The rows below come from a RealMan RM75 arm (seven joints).
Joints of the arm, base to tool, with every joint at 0 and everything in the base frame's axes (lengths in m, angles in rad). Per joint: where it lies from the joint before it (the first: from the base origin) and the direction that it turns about. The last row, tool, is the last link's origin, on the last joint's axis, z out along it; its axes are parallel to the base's.
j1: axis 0 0 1 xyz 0 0 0.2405
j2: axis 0 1 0 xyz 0 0 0
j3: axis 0 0 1 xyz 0 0 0.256
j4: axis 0 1 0 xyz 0 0 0
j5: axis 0 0 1 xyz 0 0 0.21
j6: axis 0 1 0 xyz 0 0 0
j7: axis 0 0 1 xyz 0 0 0.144
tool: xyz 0 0 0
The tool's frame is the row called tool.
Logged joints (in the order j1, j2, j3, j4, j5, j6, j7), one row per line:
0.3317 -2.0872 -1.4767 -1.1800 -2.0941 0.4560 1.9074
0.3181 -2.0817 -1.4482 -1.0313 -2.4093 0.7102 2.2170
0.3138 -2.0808 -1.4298 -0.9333 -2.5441 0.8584 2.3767
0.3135 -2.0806 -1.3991 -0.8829 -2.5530 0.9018 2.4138
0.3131 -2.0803 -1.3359 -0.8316 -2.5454 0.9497 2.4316
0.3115 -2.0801 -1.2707 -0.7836 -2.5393 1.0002 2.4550
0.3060 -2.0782 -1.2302 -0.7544 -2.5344 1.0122 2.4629
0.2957 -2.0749 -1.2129 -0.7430 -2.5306 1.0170 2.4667
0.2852 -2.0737 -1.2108 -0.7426 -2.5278 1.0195 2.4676
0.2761 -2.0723 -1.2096 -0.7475 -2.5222 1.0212 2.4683
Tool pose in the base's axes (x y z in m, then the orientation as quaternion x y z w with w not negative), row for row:
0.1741 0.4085 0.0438 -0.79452 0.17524 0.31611 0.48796
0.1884 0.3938 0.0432 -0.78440 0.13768 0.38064 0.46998
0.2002 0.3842 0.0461 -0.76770 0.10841 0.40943 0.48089
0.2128 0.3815 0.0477 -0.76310 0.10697 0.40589 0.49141
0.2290 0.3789 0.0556 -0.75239 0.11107 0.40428 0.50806
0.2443 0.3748 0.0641 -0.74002 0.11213 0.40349 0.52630
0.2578 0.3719 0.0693 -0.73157 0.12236 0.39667 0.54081
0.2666 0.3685 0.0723 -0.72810 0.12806 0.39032 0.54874
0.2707 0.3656 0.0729 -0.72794 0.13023 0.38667 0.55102
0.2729 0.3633 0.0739 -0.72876 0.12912 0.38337 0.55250
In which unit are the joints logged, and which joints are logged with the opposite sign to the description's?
The joints are logged in radians. Opposite sign: j2, j5, j7.
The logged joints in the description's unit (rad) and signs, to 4 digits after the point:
0.3317 2.0872 -1.4767 -1.1800 2.0941 0.4560 -1.9074
0.3181 2.0817 -1.4482 -1.0313 2.4093 0.7102 -2.2170
0.3138 2.0808 -1.4298 -0.9333 2.5441 0.8584 -2.3767
0.3135 2.0806 -1.3991 -0.8829 2.5530 0.9018 -2.4138
0.3131 2.0803 -1.3359 -0.8316 2.5454 0.9497 -2.4316
0.3115 2.0801 -1.2707 -0.7836 2.5393 1.0002 -2.4550
0.3060 2.0782 -1.2302 -0.7544 2.5344 1.0122 -2.4629
0.2957 2.0749 -1.2129 -0.7430 2.5306 1.0170 -2.4667
0.2852 2.0737 -1.2108 -0.7426 2.5278 1.0195 -2.4676
0.2761 2.0723 -1.2096 -0.7475 2.5222 1.0212 -2.4683

